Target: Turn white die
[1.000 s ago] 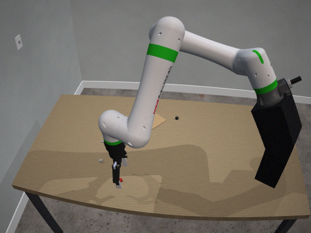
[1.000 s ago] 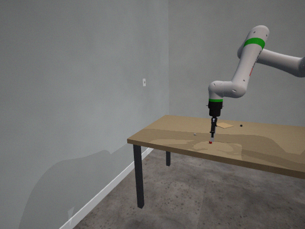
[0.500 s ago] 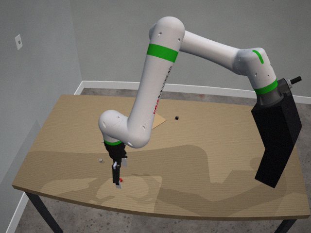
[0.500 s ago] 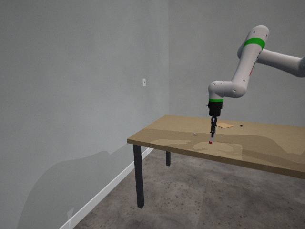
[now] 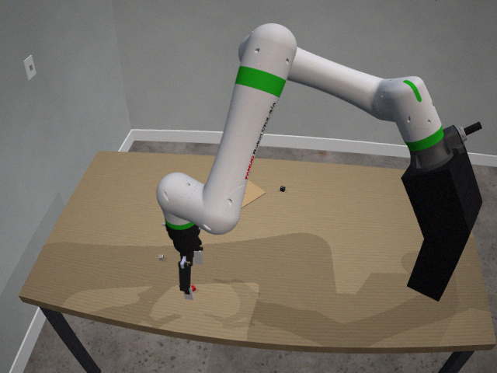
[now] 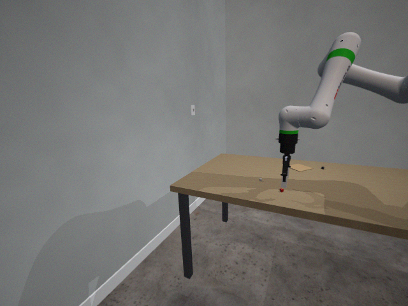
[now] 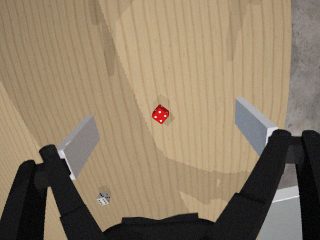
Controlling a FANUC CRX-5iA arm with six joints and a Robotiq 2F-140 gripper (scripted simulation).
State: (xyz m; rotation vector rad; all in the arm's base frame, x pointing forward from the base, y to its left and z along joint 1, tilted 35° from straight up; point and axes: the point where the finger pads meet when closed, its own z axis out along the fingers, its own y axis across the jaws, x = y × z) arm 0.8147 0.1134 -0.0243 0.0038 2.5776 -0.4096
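Right now the white die is 14 cm ahead of my hand, 14 cm to the right of it and 6 cm below it. The rest, counted from my hand: tan mat (11 cm behind, 50 cm to the right, 7 cm below); then black die (28 cm behind, 51 cm to the right, 6 cm below); then red die (1 cm ahead, 1 cm to the right, 6 cm below).
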